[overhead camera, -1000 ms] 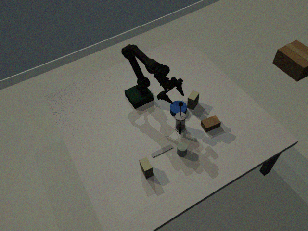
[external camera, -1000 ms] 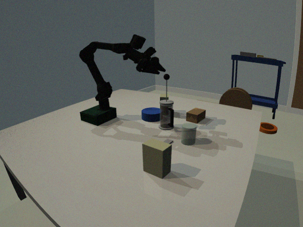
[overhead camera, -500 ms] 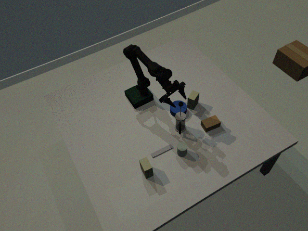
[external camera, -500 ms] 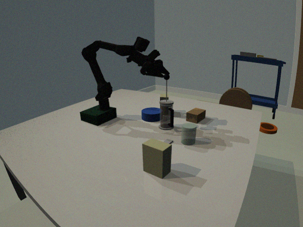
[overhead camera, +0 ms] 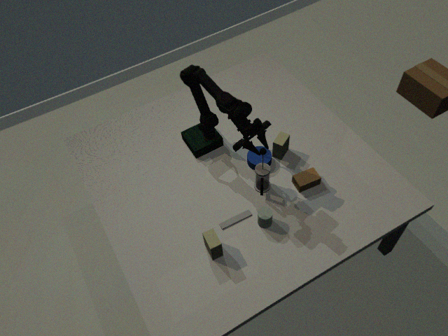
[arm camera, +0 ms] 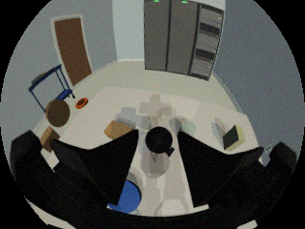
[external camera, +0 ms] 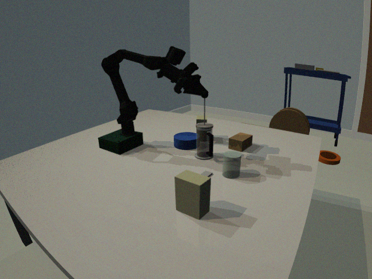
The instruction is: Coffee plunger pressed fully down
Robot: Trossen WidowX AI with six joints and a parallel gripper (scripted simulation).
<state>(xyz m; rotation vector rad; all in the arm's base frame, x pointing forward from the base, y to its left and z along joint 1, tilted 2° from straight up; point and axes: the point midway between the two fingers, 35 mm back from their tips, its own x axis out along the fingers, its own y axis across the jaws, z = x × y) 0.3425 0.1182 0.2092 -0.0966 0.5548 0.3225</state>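
My gripper tip is 130 mm above the coffee press, 10 mm to the left of it and 10 mm short of it. Round my gripper tip: brown box (240 mm below, 190 mm to the left, 70 mm ahead); thin grey bar (260 mm below, 190 mm to the right, 110 mm ahead); blue flat cylinder (240 mm below, 150 mm behind, 50 mm to the left).
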